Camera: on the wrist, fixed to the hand. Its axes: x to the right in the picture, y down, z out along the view.
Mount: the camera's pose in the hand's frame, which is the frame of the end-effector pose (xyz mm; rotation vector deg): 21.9 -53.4 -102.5 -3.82 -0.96 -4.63
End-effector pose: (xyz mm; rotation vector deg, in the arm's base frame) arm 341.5 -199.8 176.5 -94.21 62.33 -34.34
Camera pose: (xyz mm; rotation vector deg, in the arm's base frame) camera 288.3 -264.8 258.9 -100.54 59.76 -34.74
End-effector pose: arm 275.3 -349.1 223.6 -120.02 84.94 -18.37
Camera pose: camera 275.6 -386.7 335.1 -126.55 81.33 -16.44
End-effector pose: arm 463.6 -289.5 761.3 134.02 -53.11 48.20
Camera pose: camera 478.1 -200.3 836.6 132.53 -48.60 42.87
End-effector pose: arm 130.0 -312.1 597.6 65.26 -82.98 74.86
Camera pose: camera 179.2 -213.8 639.5 66.18 -82.08 68.02
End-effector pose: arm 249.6 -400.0 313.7 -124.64 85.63 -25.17
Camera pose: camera 247.8 -423.9 428.9 -131.32 82.25 -23.05
